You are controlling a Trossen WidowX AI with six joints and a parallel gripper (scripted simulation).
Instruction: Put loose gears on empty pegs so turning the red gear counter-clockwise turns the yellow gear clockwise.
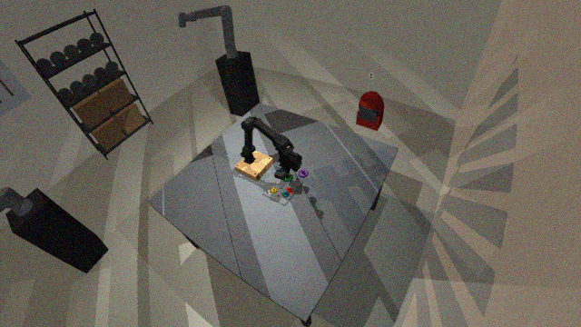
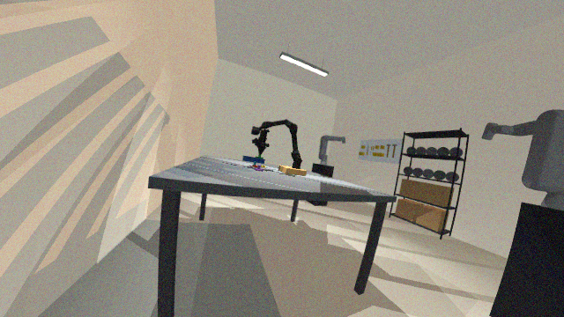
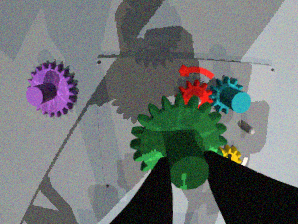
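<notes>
The teal gear lies 9 cm below my gripper tip, 7 cm to the right of it and 1 cm ahead of it. The rest, counted from my gripper tip: green gear 1 cm below; red gear 10 cm below, 3 cm to the right, 1 cm ahead; red arrow 11 cm below, 4 cm ahead, 3 cm to the right.
</notes>
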